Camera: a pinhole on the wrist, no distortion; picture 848 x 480 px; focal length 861.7 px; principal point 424.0 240.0 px. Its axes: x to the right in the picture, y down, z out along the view. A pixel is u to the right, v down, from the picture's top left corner.
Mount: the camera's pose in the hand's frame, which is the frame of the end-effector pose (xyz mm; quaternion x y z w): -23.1 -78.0 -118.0 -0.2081 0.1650 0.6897 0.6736
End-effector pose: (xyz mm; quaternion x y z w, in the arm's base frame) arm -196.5 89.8 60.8 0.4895 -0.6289 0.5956 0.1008
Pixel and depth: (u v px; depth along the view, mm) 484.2 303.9 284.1
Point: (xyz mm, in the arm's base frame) -173.5 7.9 -68.4
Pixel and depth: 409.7 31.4 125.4
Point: -188.5 99.5 71.9
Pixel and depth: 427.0 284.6 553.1
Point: -140.7 -205.9 -229.5
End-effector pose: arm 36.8 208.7 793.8 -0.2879 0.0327 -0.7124 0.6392
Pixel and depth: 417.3 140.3 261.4
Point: 134.6 243.1 858.5
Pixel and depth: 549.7 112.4 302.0
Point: 194.2 225.3 847.7
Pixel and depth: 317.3 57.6 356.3
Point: 193.8 238.1 954.9
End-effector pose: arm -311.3 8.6 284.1 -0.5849 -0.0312 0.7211 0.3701
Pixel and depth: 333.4 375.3 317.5
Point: -480.1 -17.1 388.5
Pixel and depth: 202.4 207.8 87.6
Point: -257.0 20.3 320.4
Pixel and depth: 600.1 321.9 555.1
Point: -714.0 -156.7 326.7
